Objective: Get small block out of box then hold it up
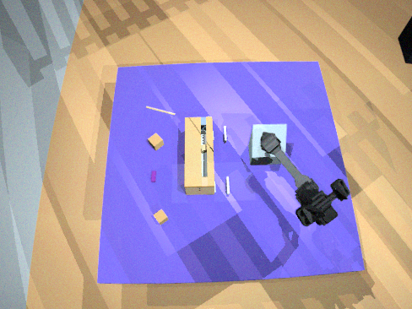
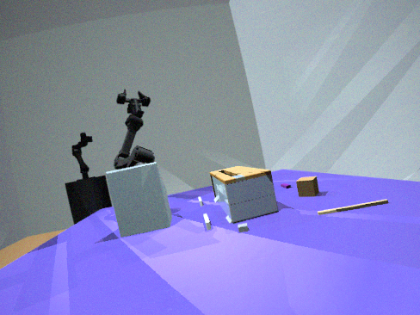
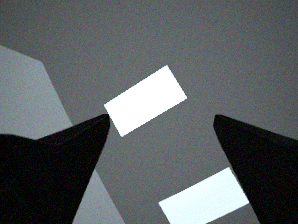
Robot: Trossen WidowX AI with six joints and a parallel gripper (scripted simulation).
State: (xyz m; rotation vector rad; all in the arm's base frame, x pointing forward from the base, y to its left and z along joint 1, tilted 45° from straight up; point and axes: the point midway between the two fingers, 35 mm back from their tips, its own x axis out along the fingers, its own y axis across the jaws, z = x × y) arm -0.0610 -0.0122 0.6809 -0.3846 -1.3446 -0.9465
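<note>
Right now the tan block is 44 cm ahead of my gripper tip, 44 cm to the right of it and 60 cm below it. Round my gripper tip: thin wooden stick: 72 cm ahead, 71 cm to the right, 68 cm below; box: 42 cm ahead, 42 cm to the right, 62 cm below.
</note>
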